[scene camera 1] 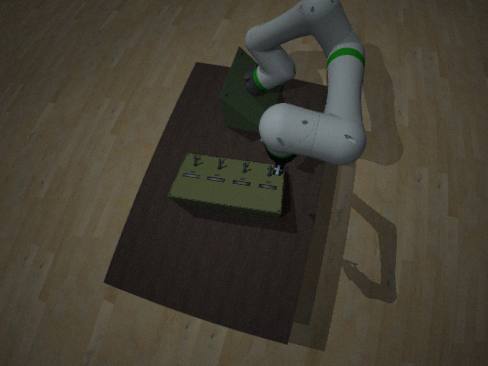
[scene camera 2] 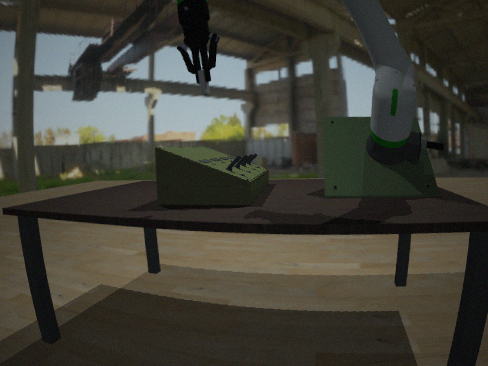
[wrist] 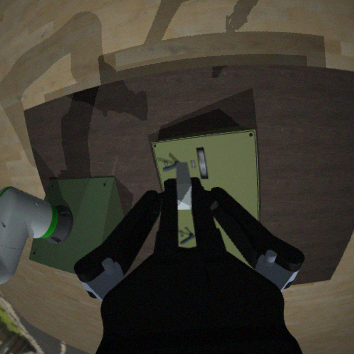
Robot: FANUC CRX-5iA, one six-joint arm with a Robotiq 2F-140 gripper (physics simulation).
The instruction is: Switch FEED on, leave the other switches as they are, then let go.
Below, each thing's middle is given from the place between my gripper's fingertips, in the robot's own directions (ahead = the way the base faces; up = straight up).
Right now the sloped switch box [scene camera 2: 184, 175] is 22 cm below my hand, 21 cm to the right of it and 7 cm ahead of it.
